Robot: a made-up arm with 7 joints. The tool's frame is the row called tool. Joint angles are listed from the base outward. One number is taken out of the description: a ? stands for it. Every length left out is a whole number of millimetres.
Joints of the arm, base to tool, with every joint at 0 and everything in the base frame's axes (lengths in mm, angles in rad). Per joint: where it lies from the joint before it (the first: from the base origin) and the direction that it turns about. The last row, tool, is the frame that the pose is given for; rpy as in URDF.
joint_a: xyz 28 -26 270 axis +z
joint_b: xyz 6 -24 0 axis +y
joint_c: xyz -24 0 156 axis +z
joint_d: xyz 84 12 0 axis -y
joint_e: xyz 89 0 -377 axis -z
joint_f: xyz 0 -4 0 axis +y
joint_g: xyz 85 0 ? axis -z
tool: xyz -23 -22 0 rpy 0.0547 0.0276 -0.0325
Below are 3 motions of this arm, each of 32 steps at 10 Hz.
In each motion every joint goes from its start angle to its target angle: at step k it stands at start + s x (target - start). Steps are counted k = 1, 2, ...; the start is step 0. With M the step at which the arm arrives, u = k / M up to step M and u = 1 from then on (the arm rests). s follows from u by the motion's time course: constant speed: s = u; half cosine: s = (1 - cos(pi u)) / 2; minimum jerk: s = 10 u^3 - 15 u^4 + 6 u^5.
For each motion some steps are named. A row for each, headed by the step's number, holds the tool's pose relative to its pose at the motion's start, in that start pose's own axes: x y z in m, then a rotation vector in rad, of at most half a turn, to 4 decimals.
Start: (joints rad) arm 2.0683 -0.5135 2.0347 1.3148 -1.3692 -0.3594 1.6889
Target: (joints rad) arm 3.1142 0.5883 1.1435 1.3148 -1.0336 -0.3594 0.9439
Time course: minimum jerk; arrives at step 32
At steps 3, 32:
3: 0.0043 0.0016 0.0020 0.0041 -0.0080 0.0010
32: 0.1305 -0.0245 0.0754 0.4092 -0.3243 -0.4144

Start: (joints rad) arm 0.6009 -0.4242 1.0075 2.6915 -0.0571 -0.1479 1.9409
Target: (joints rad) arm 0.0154 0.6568 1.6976 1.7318 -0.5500 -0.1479 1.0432
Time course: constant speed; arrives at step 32
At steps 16, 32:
16: 0.3438 -0.3279 0.1321 -0.7237 -0.3407 0.3458
32: 0.4599 -0.4425 0.3549 -1.1601 -0.2717 0.3847

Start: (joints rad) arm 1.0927 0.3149 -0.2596 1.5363 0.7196 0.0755 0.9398
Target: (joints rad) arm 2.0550 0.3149 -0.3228 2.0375 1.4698 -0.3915 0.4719
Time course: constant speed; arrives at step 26
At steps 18, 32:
18: -0.3422 0.1108 0.1404 0.4476 0.4411 -0.1349
32: -0.4498 0.1176 0.2583 0.4990 0.6183 -0.2877

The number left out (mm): -129
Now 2 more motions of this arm.
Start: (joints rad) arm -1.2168 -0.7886 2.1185 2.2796 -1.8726 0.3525 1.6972
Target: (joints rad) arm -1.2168 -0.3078 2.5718 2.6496 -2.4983 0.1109 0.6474
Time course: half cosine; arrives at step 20
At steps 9, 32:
9: 0.1635 -0.0684 0.0263 -0.0232 -0.2310 0.3877
32: 0.3424 -0.2395 0.1207 -0.3819 -0.4301 0.9316

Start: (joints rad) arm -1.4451 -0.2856 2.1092 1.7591 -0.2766 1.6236 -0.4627
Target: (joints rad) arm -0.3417 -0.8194 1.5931 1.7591 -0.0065 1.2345 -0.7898
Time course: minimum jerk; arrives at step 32
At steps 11, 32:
11: 0.0404 0.0856 0.0339 -0.1237 -0.0877 0.2090
32: -0.0089 0.4162 0.2149 -0.6685 -0.5847 0.8553

